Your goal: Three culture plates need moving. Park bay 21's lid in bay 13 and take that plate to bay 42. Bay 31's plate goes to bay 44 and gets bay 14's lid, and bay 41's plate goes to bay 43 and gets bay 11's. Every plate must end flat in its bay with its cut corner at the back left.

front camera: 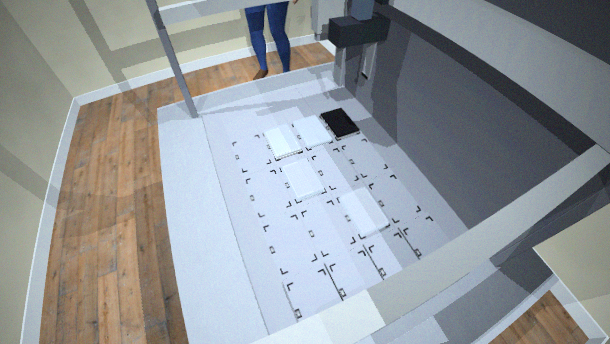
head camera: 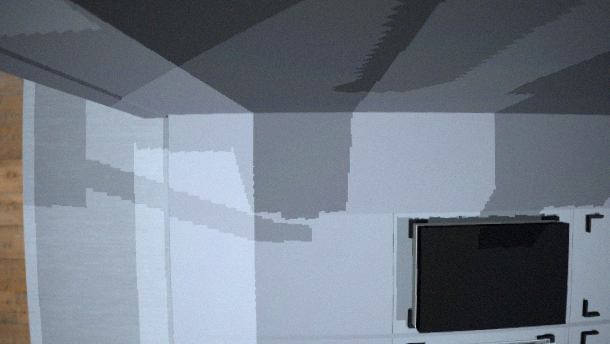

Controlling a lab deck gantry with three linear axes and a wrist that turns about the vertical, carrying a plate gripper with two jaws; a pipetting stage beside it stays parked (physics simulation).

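Places are measured from the robot's base along level axes (x left, y back, z up), in metres.
Pixels of known places: gripper, between the fingertips: (front camera: 351, 80); robot's base, origin of its link: (front camera: 233, 143).
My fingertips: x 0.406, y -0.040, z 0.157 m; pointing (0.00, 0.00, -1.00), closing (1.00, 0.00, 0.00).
Ahead of a thing's pixels: the offset from my fingertips to its top centre. "spot": to the spot under its first point.
My gripper (front camera: 352, 80) is open and empty, high past the far end of the deck; it does not show in the head view. A black-topped plate {dx -0.042, dy -0.024, dz -0.141 m} (front camera: 340, 123) (head camera: 492, 277) lies flat in bay 41. A white plate {dx -0.149, dy -0.024, dz -0.141 m} (front camera: 312, 131) lies in bay 31, and a pale, thicker-looking plate {dx -0.256, dy -0.024, dz -0.141 m} (front camera: 282, 141) lies in bay 21. Bay 11 {spot: dx -0.358, dy -0.025, dz -0.157 m} (front camera: 252, 152), bay 13 {spot: dx -0.361, dy -0.354, dz -0.157 m} (front camera: 290, 243), bay 42 {spot: dx -0.031, dy -0.190, dz -0.157 m} (front camera: 367, 156) and bay 43 {spot: dx -0.033, dy -0.355, dz -0.157 m} (front camera: 397, 197) hold no plate or lid. Bay 44 is partly hidden by the front beam. The cut corners are too small to make out.
Pale pieces of labware lie in bay 22 {spot: dx -0.255, dy -0.194, dz -0.143 m} (front camera: 303, 178) and bay 33 {spot: dx -0.153, dy -0.357, dz -0.143 m} (front camera: 363, 211). A grey beam (front camera: 450, 240) crosses the near side. A dark wall (front camera: 430, 120) (head camera: 300, 60) borders the deck. A person's legs (front camera: 270, 35) stand behind it.
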